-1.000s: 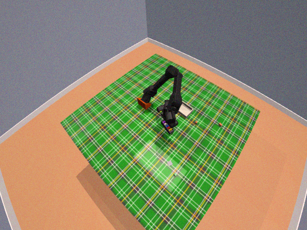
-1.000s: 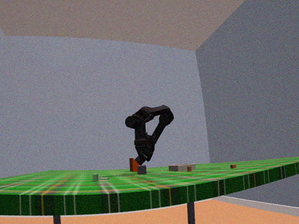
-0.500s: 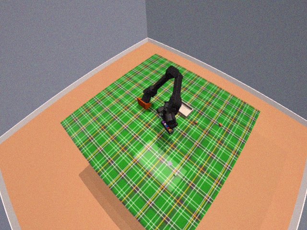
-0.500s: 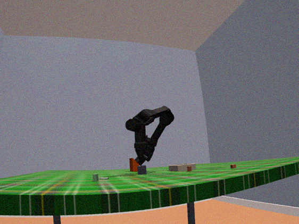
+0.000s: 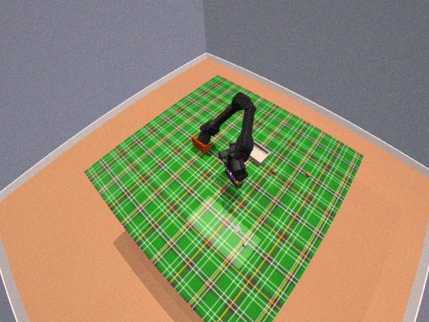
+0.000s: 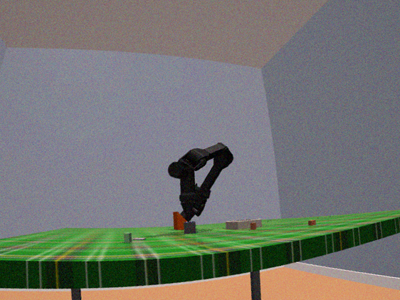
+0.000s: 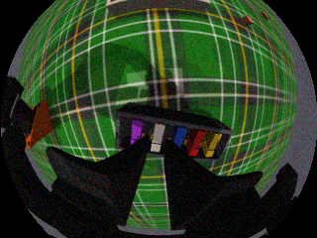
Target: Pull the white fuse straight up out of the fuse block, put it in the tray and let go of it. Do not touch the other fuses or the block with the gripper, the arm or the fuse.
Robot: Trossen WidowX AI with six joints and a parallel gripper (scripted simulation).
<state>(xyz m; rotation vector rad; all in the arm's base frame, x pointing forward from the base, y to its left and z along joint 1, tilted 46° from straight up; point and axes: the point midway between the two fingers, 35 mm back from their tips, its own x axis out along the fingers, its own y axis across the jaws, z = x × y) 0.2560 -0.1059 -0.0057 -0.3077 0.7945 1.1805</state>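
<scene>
Right now the white fuse is 20 mm below my gripper tip. Also, from my gripper tip: grey piece (180 mm ahead, 230 mm to the right, 40 mm below); green piece (250 mm ahead, 280 mm to the right, 30 mm below); tray (50 mm ahead, 210 mm to the left, 40 mm below).
</scene>
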